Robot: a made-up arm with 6 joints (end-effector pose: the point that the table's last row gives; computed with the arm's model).
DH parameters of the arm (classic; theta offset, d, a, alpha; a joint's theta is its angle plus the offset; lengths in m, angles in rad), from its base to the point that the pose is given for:
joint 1: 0 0.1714 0 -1.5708
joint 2: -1.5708 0 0.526 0
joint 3: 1.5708 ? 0 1.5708
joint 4: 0 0.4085 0 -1.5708
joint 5: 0 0 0 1.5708
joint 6: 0 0.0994 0 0
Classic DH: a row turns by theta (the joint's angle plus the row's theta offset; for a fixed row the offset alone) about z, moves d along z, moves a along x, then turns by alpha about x.
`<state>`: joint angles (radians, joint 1 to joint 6).
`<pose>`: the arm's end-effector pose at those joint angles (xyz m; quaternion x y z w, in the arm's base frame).
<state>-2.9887 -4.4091 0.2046 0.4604 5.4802 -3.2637</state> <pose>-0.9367 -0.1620 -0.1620 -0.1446 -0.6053 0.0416 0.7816</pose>
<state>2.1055 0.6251 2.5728 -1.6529 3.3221 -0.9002</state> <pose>-0.2048 0.2144 0.2878 -0.0830 -0.0401 0.9861 0.1381</pose>
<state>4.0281 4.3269 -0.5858 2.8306 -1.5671 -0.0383</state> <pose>0.5179 0.6051 -0.3106 -0.3291 0.3530 0.4248 0.7659</pose>
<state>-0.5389 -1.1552 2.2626 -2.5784 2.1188 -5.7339</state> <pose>-0.1647 0.1030 0.6074 -0.5419 0.0033 0.8404 0.0074</pose>
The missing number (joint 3, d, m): 0.0492
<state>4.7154 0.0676 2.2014 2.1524 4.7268 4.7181</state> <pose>-0.0329 -0.3145 0.3909 -0.8294 -0.1645 0.4461 0.2932</pose>
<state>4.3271 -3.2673 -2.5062 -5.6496 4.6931 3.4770</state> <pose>-0.0820 -0.1765 0.0435 -0.4477 0.3338 0.6740 0.4836</pose>
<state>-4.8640 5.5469 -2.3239 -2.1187 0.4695 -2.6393</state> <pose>-0.0666 -0.3644 0.0637 0.0437 0.9758 0.0616 0.2054</pose>
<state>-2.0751 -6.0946 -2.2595 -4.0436 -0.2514 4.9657</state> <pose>0.1960 0.2935 0.4595 -0.8079 -0.1087 -0.2414 0.5265</pose>
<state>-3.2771 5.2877 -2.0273 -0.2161 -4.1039 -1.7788</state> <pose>0.5527 -0.1074 0.1178 0.2365 0.3358 0.5979 0.6883</pose>
